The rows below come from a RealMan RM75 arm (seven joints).
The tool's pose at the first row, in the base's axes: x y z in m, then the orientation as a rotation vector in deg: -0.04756 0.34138 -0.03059 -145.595 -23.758 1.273
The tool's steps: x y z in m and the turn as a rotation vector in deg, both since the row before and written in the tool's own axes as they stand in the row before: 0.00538 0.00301 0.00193 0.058 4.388 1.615; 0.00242 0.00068 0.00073 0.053 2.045 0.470; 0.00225 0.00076 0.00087 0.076 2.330 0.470; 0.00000 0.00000 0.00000 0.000 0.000 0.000; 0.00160 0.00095 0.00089 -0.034 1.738 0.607; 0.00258 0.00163 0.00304 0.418 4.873 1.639; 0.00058 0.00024 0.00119 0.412 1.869 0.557; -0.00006 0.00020 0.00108 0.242 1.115 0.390; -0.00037 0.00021 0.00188 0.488 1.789 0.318; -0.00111 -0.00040 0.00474 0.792 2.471 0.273; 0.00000 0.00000 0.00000 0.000 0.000 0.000; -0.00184 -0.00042 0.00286 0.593 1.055 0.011; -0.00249 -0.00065 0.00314 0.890 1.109 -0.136; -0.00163 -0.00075 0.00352 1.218 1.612 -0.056
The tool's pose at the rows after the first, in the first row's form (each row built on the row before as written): -0.04177 0.34160 -0.03344 -145.391 -19.980 -3.673; -0.03928 0.34202 -0.03412 -145.157 -18.575 -6.070; -0.03691 0.34236 -0.03492 -144.817 -17.055 -8.813; -0.03691 0.34236 -0.03492 -144.817 -17.055 -8.813; -0.03509 0.34238 -0.03589 -144.646 -15.594 -10.768; -0.03198 0.34319 -0.03876 -143.490 -11.597 -16.140; -0.03119 0.34374 -0.03970 -142.734 -10.182 -18.167; -0.03101 0.34422 -0.04067 -142.272 -9.267 -19.346; -0.03094 0.34516 -0.04235 -141.408 -8.200 -21.339; -0.03098 0.34834 -0.04606 -140.057 -6.955 -24.119; -0.03098 0.34834 -0.04606 -140.057 -6.955 -24.119; -0.03203 0.35047 -0.04853 -139.219 -6.602 -25.301; -0.03360 0.35301 -0.05128 -138.074 -6.463 -26.557; -0.03422 0.35589 -0.05391 -136.461 -6.075 -28.310
